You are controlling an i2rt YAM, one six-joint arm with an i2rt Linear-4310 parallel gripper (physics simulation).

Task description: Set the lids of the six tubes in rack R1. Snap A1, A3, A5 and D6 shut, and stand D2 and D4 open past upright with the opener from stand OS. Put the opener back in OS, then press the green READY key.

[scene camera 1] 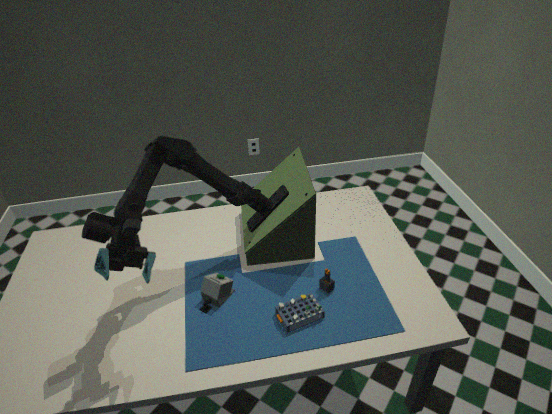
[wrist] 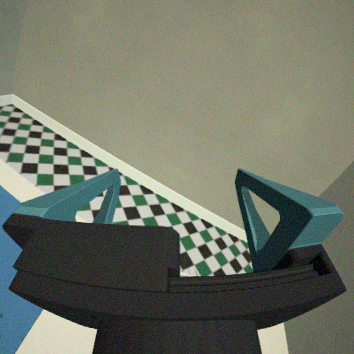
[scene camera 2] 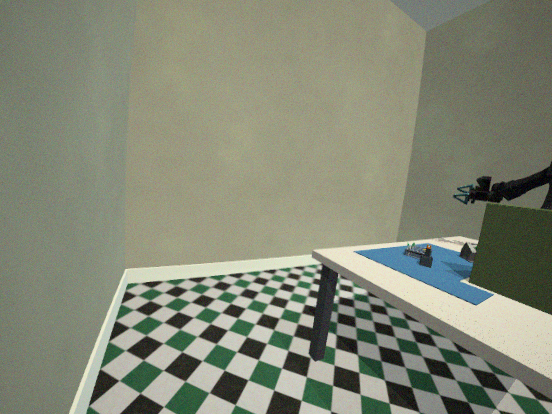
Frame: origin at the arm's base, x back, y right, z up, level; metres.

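Seen in the pictures: gripper, fingertip midpoint: (scene camera 1: 128,280) (wrist: 177,174) (scene camera 2: 455,192); arm's base at its link origin: (scene camera 1: 268,209) (scene camera 2: 540,249).
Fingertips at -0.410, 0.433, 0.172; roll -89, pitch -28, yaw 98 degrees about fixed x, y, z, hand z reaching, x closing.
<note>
Pixels of each thing's top centre, then the offset from my fingertips to it, as dx, dy, dz. "spot": a spot on its surface instead. Level surfaces: height alone.
- rack at its top centre: (scene camera 1: 298,303) (scene camera 2: 420,243) +0.036, -0.434, -0.262
- orange-topped opener at its top centre: (scene camera 1: 327,270) (scene camera 2: 429,245) +0.118, -0.556, -0.235
- grey box at its top centre: (scene camera 1: 215,277) (scene camera 2: 476,243) +0.190, -0.204, -0.236
- green key at its top centre: (scene camera 1: 220,274) +0.205, -0.220, -0.245
- blue mat at its surface level: dz -0.320
- pale table at its surface level: dz -0.323
- small black piece at a spot on its surface: (scene camera 1: 205,307) spot: +0.140, -0.155, -0.311
My gripper (scene camera 1: 126,278) (scene camera 2: 455,196) (wrist: 177,174) is open and empty, high above the left part of the table, away from the mat's objects. The rack (scene camera 1: 306,322) (scene camera 2: 414,254) stands on the blue mat, holding tubes with small white, yellow and green lids; their exact lid angles are too small to tell. The dark opener stand (scene camera 1: 327,285) (scene camera 2: 426,261) is beside the rack, with the orange-topped opener (scene camera 1: 327,273) (scene camera 2: 429,248) upright in it. A grey box (scene camera 1: 216,289) (scene camera 2: 468,252) at the mat's left carries the green key (scene camera 1: 221,276) on top. Rack and stand do not show in the wrist view.
The blue mat (scene camera 1: 225,345) (scene camera 2: 475,295) lies on the pale table (scene camera 1: 165,385) (scene camera 2: 520,325). A green sloped block (scene camera 1: 290,235) (scene camera 2: 515,255) bearing the arm's base stands behind the mat. A small black piece (scene camera 1: 205,307) lies at the grey box's front.
</note>
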